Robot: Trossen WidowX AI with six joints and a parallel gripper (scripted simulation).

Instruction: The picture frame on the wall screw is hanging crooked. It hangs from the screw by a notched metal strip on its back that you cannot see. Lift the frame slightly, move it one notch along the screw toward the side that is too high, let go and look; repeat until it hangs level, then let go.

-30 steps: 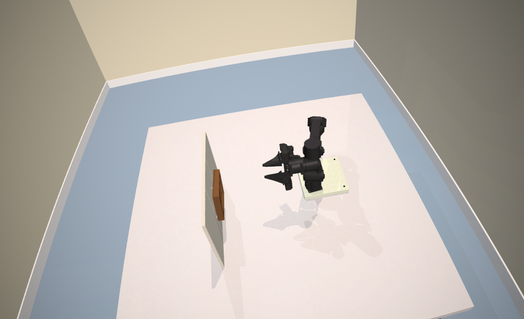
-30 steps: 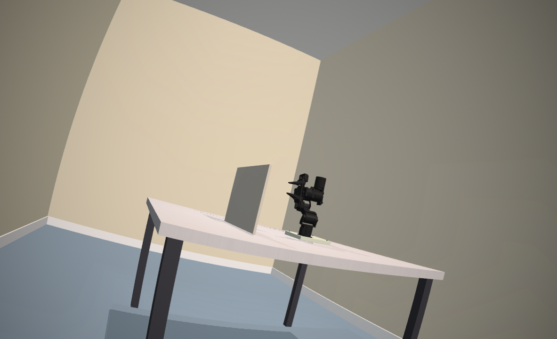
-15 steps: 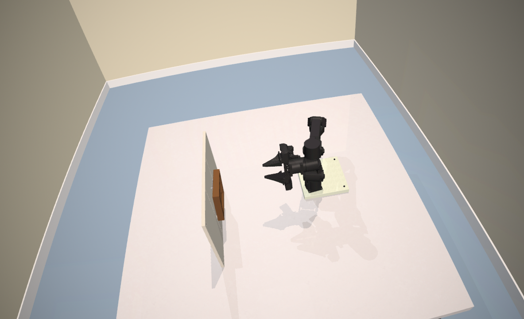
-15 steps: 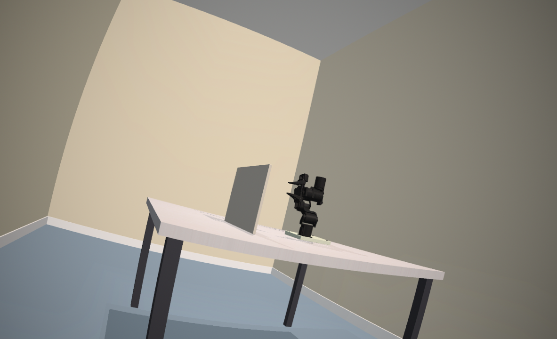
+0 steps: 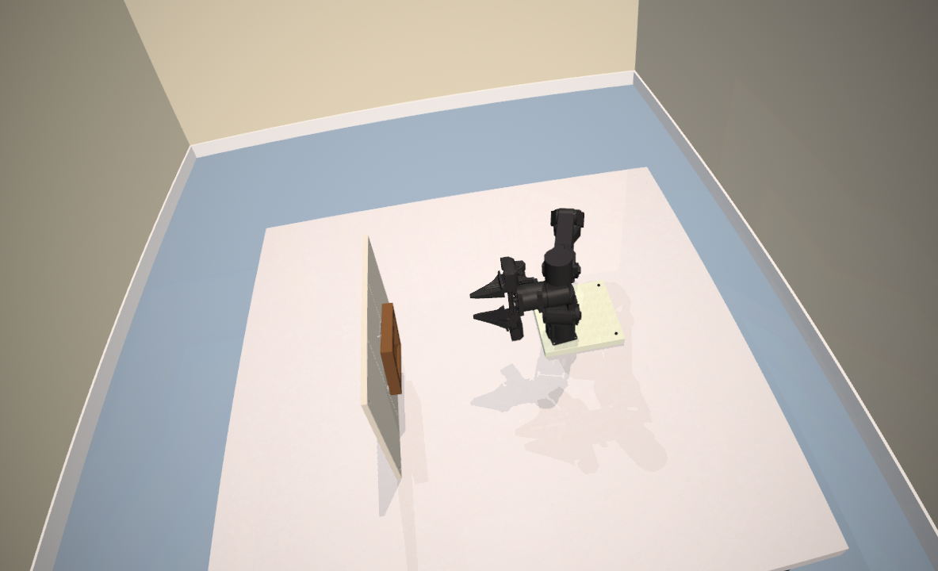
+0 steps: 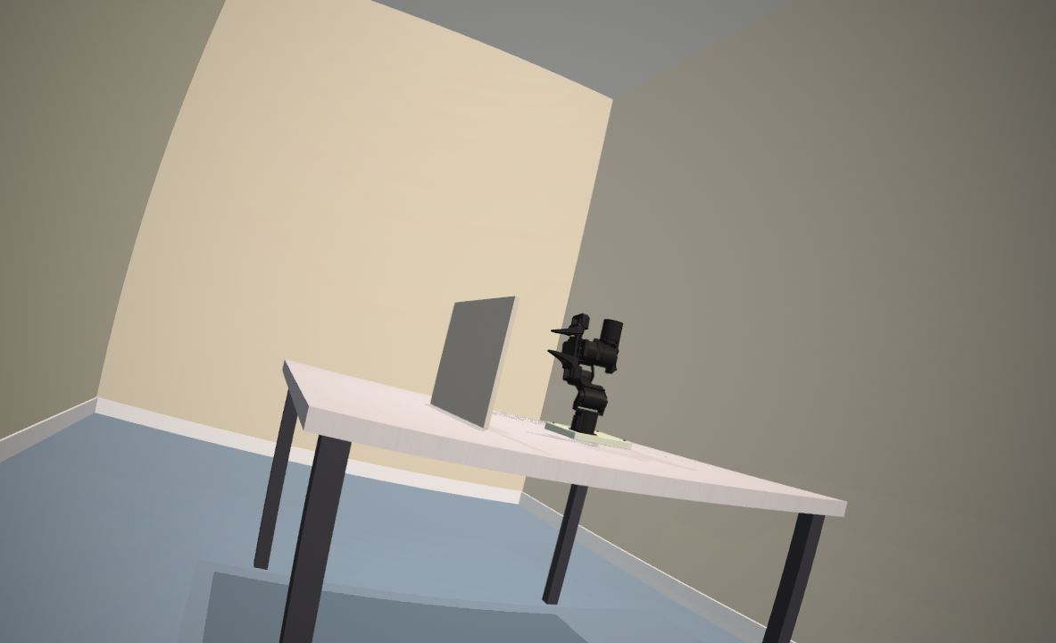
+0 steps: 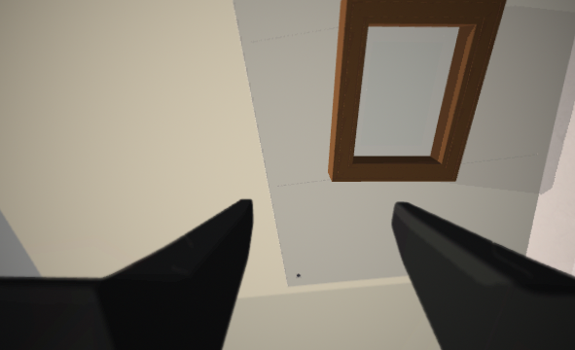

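Right now the picture frame is 20 cm ahead of my gripper tip, 9 cm below it and 2 cm to the right of it. The rest, counted from my gripper tip: grey panel: 21 cm ahead, 10 cm below, 2 cm to the right.
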